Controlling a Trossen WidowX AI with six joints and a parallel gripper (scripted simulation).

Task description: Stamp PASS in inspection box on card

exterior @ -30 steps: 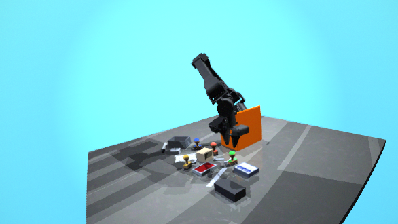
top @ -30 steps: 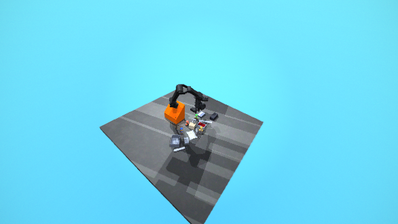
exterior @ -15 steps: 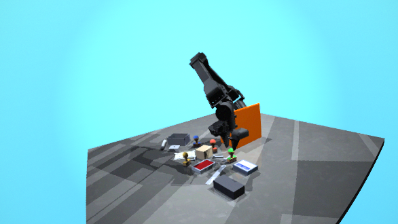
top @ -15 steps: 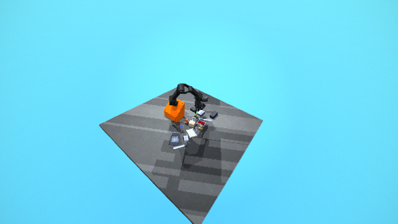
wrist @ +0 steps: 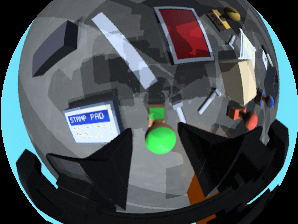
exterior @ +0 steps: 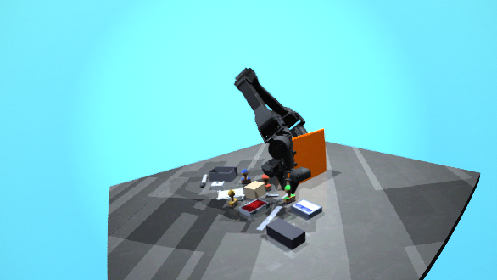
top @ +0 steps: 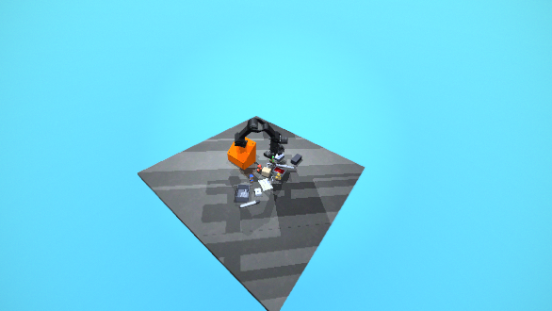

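My gripper tip is 20 mm above the green-knobbed PASS stamp and 10 mm past it. Also, from my gripper tip: red ink pad (100 mm ahead, 70 mm to the right, 40 mm below); blue-and-white box (90 mm to the left, 30 mm below, 10 mm ahead); grey strip (110 mm ahead, 40 mm below, 20 mm to the left).
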